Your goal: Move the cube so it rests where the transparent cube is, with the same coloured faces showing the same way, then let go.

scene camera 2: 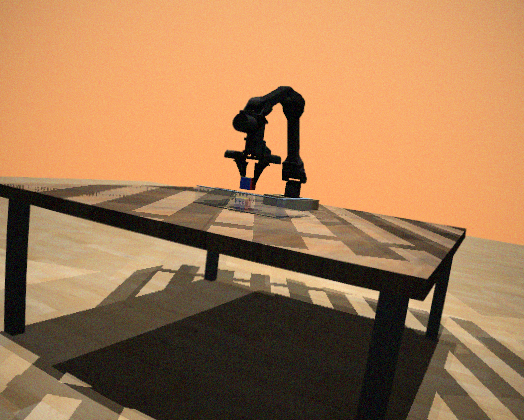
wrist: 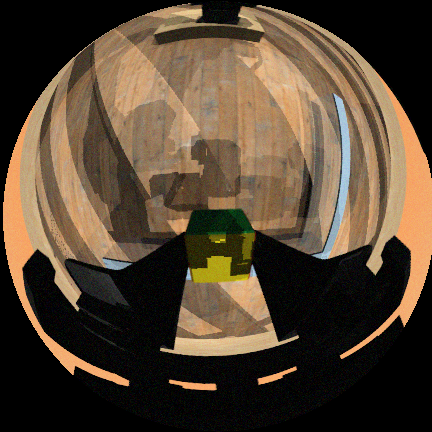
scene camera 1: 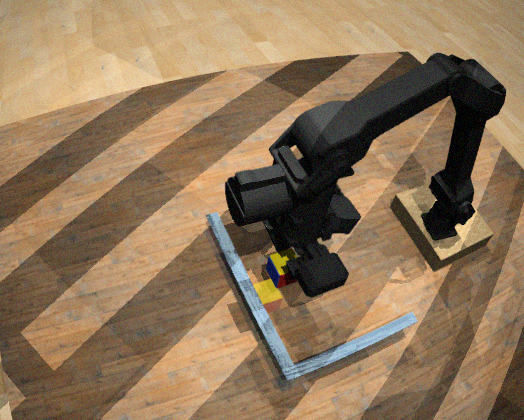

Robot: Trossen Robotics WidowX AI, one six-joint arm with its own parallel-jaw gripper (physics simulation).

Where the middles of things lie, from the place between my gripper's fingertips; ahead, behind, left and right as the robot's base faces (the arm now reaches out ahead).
Right now my hand is 6 cm above the grey L-shaped rail [scene camera 2: 280,208] and 5 cm past it.
